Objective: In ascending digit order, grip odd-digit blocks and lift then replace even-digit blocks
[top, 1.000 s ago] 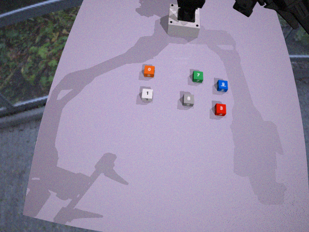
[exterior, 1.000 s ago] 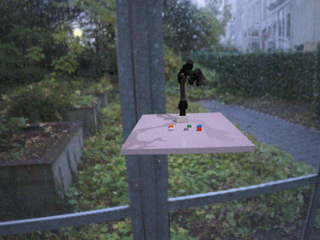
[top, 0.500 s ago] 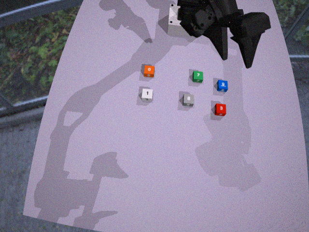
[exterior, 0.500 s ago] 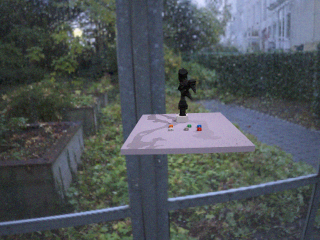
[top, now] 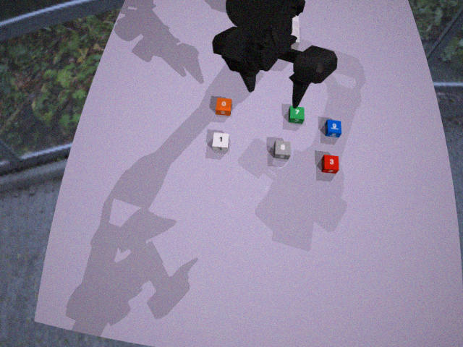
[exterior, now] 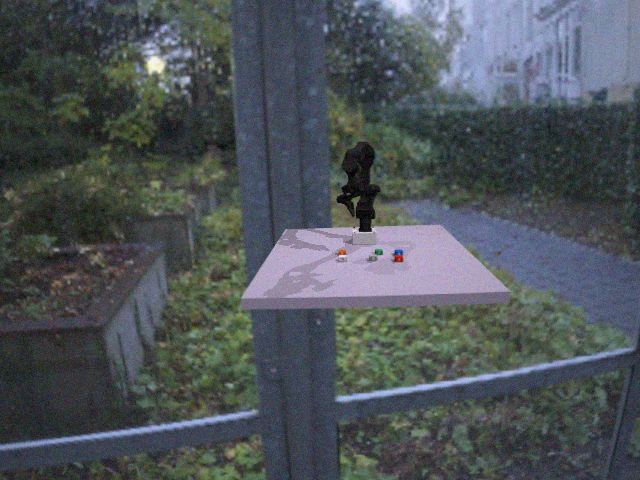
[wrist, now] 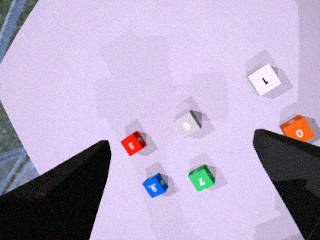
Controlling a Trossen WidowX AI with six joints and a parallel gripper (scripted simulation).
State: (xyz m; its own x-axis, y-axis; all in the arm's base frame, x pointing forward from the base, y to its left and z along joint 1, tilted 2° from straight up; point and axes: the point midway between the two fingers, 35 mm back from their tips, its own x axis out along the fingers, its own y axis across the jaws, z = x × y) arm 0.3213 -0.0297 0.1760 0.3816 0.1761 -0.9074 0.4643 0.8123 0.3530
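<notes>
Right now my gripper tip is 190 mm above the orange block, 90 mm to the left of it and 90 mm past it. The rest, counted from my gripper tip: grey block (190 mm below, 40 mm to the left, 10 mm behind); white 1 block (190 mm below, 80 mm to the right, 10 mm behind); green block (190 mm below, 100 mm behind, 70 mm to the left).
</notes>
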